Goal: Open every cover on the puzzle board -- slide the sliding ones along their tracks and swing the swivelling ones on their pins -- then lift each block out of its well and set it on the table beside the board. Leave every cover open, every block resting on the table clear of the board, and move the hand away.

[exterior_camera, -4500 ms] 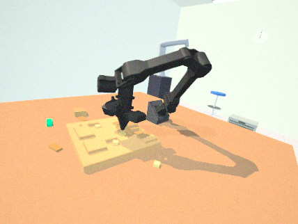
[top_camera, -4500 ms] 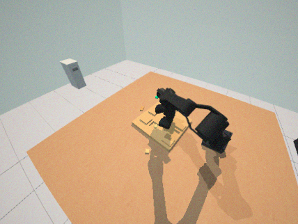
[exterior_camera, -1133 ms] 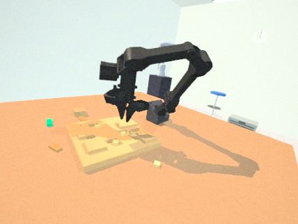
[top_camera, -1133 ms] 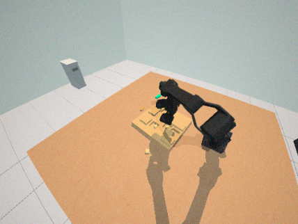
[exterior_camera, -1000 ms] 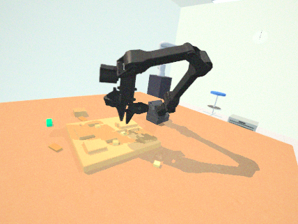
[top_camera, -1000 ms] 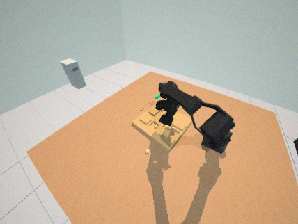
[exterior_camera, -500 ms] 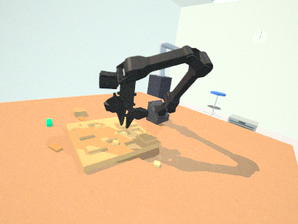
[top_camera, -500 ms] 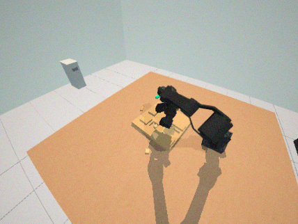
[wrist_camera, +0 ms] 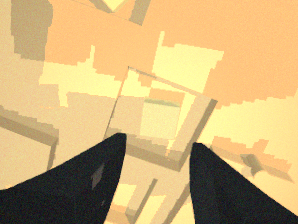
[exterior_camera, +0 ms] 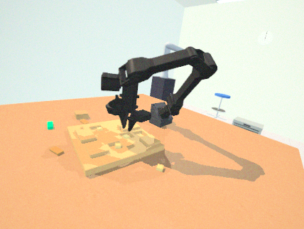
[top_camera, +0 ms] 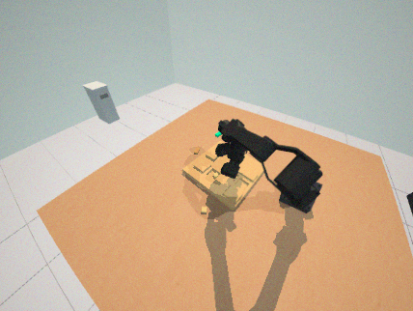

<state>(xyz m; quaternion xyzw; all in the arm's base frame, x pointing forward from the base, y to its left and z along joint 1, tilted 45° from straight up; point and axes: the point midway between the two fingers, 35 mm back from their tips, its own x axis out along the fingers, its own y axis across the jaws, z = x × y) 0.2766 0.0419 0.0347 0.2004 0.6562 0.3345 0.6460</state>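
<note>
The tan puzzle board is 50 mm ahead of my gripper tip and 30 mm below it.
</note>
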